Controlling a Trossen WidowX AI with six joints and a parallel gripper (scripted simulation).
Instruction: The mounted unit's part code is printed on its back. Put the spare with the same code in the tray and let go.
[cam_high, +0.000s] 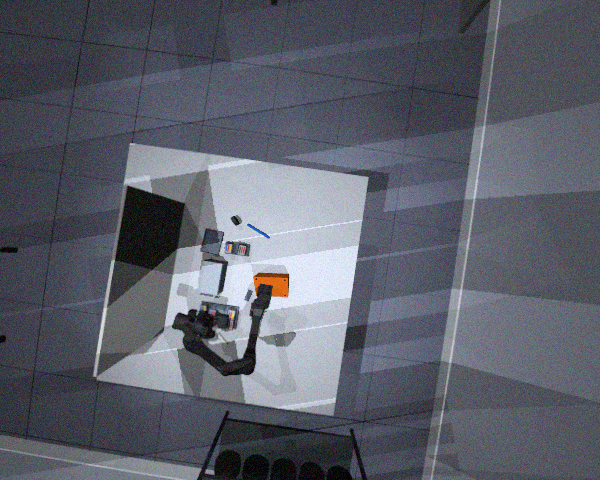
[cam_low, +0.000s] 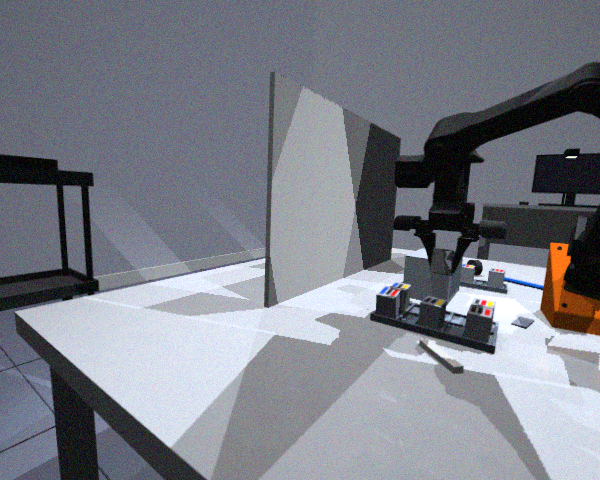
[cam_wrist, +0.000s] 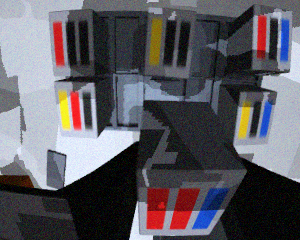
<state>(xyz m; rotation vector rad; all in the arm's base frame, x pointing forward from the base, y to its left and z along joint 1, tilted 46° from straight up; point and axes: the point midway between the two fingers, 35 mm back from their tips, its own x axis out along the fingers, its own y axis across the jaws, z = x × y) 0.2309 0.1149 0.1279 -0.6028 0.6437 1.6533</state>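
My gripper tip is 340 mm to the left of the grey tray, 110 mm short of it and 90 mm above it. The rest, counted from my gripper tip: grey mounted unit: 160 mm to the right, 50 mm ahead, 40 mm below; then rack: 90 mm below, 30 mm to the left; then dark grey spare block: 30 mm above.
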